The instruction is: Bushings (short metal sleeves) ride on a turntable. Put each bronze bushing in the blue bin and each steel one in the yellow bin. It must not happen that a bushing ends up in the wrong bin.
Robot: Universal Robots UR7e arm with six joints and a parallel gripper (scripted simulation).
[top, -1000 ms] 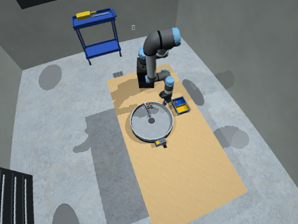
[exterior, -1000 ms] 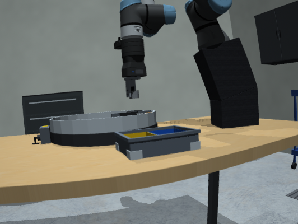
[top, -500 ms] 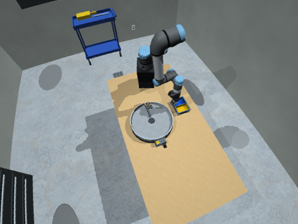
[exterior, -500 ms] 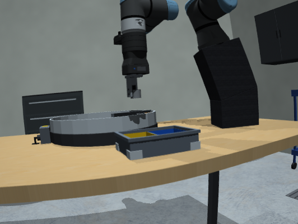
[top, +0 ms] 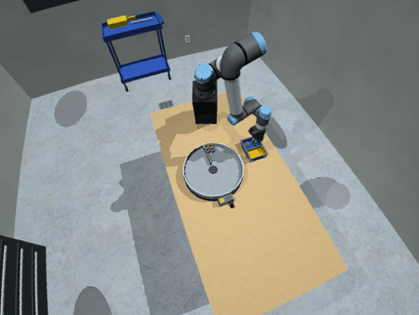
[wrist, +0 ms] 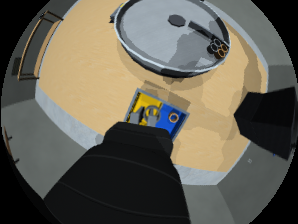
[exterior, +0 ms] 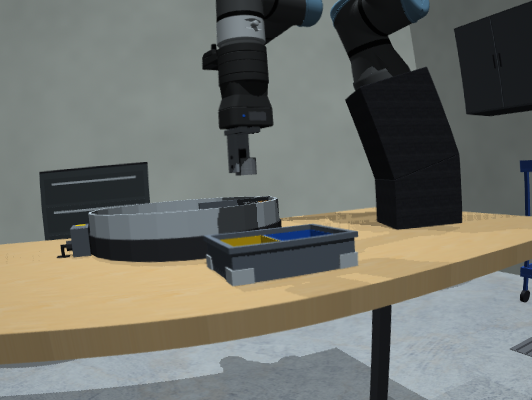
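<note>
The grey two-part tray lies 3 cm behind my hand, 5 cm to the left of it and 14 cm below it. The rest, counted from my hand: round grey turntable: 2 cm behind, 32 cm to the right, 11 cm below.
</note>
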